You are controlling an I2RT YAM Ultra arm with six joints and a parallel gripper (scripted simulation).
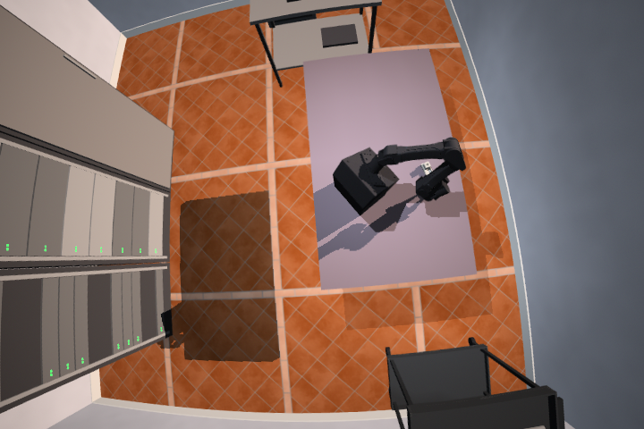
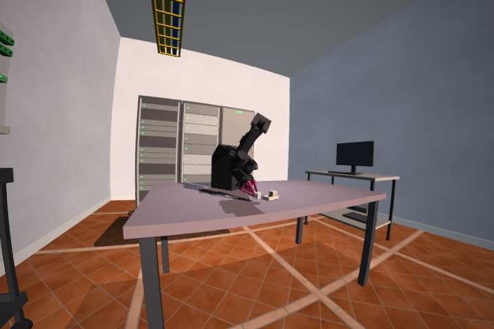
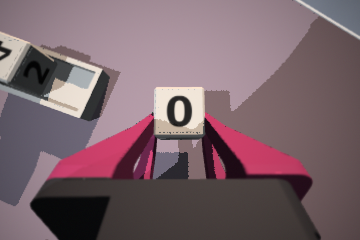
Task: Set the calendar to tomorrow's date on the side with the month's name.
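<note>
My gripper is now 110 mm to the right of the cream tray, 30 mm past it and 30 mm above it. Also, from my hand: cream digit cube (10 mm to the left, 10 mm ahead).
</note>
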